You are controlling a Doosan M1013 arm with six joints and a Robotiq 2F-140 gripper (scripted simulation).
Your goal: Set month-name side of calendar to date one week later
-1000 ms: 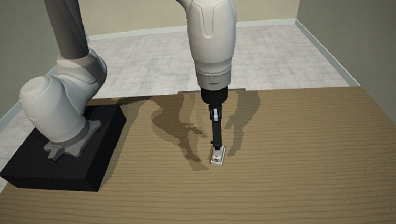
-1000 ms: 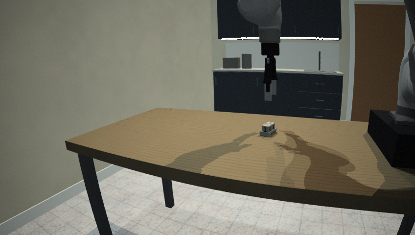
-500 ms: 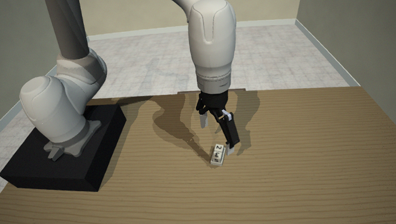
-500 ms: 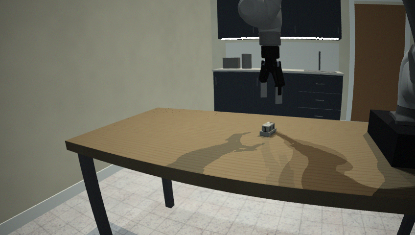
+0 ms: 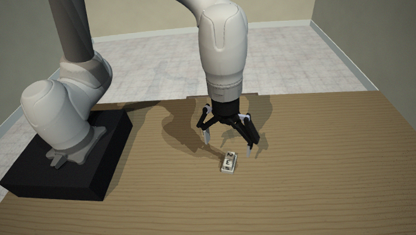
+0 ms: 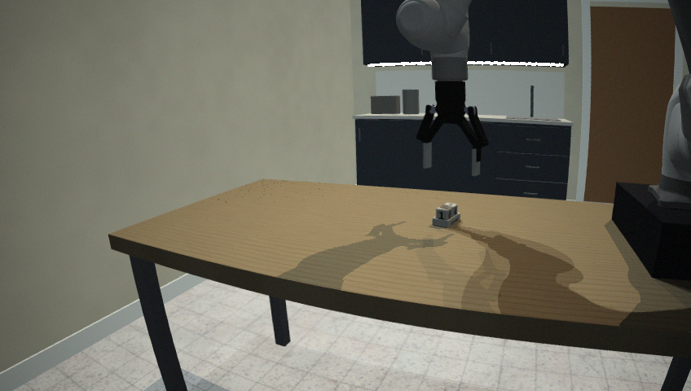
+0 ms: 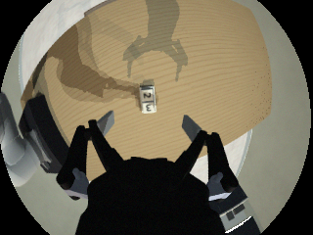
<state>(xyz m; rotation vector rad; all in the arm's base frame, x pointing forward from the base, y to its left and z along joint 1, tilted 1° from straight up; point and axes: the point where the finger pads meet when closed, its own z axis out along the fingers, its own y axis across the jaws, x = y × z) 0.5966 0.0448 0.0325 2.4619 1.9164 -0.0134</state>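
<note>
Now: the white tray 20 mm to the left of my hand and 130 mm below it.
</note>
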